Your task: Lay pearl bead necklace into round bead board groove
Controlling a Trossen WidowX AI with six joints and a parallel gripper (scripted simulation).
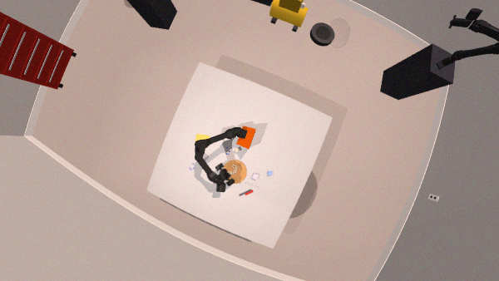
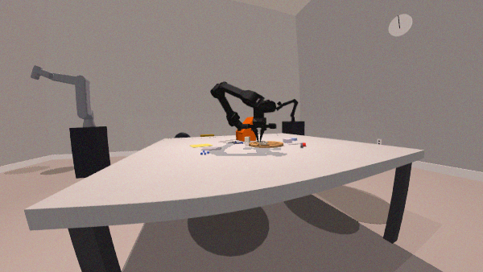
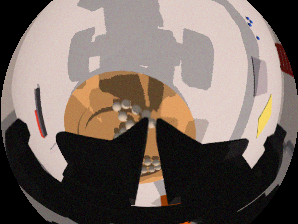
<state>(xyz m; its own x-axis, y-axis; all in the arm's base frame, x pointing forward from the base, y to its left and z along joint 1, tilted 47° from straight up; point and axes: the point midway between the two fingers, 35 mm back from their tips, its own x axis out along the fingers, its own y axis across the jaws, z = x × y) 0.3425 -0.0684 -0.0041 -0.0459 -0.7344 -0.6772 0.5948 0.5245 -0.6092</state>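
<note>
Right now the round tan bead board is 60 mm to the left of my gripper tip, 20 mm below it and 20 mm behind it. From my gripper tip the other things lie so: tool 210 mm to the left, 120 mm ahead, 20 mm below; yellow pad 290 mm to the right, 190 mm behind, 20 mm below; white square 240 mm to the left, 40 mm behind, 10 mm below.
</note>
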